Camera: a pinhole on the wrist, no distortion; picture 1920 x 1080 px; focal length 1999.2 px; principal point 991.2 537.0 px. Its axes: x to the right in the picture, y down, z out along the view. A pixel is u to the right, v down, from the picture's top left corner.
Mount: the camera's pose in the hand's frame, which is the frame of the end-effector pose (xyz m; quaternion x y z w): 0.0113 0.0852 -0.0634 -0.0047 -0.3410 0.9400 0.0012
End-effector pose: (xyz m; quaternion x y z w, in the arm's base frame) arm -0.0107 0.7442 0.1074 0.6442 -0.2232 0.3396 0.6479
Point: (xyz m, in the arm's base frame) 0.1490 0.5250 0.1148
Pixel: 585.3 226.9
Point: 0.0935 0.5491 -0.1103
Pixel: 1638.3 868.0
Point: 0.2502 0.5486 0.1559
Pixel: 71.4 458.8
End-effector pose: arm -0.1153 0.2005 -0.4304 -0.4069 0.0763 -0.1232 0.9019
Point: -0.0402 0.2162 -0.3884
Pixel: 255.3 481.6
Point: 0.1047 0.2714 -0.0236
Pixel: 353.5 388.7
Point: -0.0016 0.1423 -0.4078
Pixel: outside the picture
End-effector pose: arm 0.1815 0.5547 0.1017 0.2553 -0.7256 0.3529 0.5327
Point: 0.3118 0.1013 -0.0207
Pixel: 1579.0 893.5
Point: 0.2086 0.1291 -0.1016
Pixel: 1787.1 452.7
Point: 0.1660 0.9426 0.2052
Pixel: behind the camera
